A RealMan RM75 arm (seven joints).
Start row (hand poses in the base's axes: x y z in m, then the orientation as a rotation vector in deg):
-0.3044, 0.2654, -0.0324, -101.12, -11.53, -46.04
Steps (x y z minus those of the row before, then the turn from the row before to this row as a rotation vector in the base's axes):
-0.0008, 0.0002, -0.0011, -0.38, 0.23, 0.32
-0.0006, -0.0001, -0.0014, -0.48, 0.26, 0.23
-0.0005, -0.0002, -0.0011, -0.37, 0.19, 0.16
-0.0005, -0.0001, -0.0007, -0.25, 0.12, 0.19
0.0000, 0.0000, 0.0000, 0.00, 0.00, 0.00
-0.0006, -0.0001, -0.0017, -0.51, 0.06, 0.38
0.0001, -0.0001, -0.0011, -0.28, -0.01, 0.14
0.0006, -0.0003, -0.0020, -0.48, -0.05, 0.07
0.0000, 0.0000, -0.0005, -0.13, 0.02, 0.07
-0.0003, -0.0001, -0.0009, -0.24, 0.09, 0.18
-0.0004, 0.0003, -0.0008, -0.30, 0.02, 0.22
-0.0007, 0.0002, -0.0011, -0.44, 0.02, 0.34
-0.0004, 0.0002, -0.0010, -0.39, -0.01, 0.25
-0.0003, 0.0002, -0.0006, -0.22, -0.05, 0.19
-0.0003, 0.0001, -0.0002, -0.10, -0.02, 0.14
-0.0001, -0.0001, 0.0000, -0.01, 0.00, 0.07
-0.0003, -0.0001, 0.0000, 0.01, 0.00, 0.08
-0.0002, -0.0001, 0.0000, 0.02, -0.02, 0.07
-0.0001, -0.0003, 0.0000, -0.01, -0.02, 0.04
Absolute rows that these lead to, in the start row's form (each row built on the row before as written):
-0.3052, 0.2656, -0.0335, -101.49, -11.82, -45.61
-0.3058, 0.2655, -0.0349, -101.98, -12.05, -45.22
-0.3063, 0.2653, -0.0360, -102.36, -12.22, -44.94
-0.3068, 0.2652, -0.0367, -102.59, -12.41, -44.70
-0.3068, 0.2652, -0.0367, -102.59, -12.41, -44.70
-0.3074, 0.2651, -0.0384, -103.00, -12.92, -44.38
-0.3073, 0.2650, -0.0395, -103.23, -13.17, -44.29
-0.3067, 0.2647, -0.0415, -103.65, -13.47, -44.29
-0.3067, 0.2647, -0.0420, -103.76, -13.57, -44.22
-0.3070, 0.2646, -0.0429, -103.97, -13.77, -44.01
-0.3074, 0.2649, -0.0437, -104.21, -14.08, -43.84
-0.3081, 0.2651, -0.0448, -104.55, -14.56, -43.58
-0.3085, 0.2653, -0.0458, -104.85, -14.96, -43.41
-0.3088, 0.2655, -0.0464, -104.99, -15.26, -43.32
-0.3091, 0.2656, -0.0466, -105.04, -15.44, -43.24
-0.3092, 0.2655, -0.0466, -105.03, -15.51, -43.19
-0.3095, 0.2654, -0.0466, -105.00, -15.58, -43.13
-0.3097, 0.2653, -0.0466, -104.96, -15.65, -43.10
-0.3098, 0.2650, -0.0466, -104.95, -15.70, -43.09

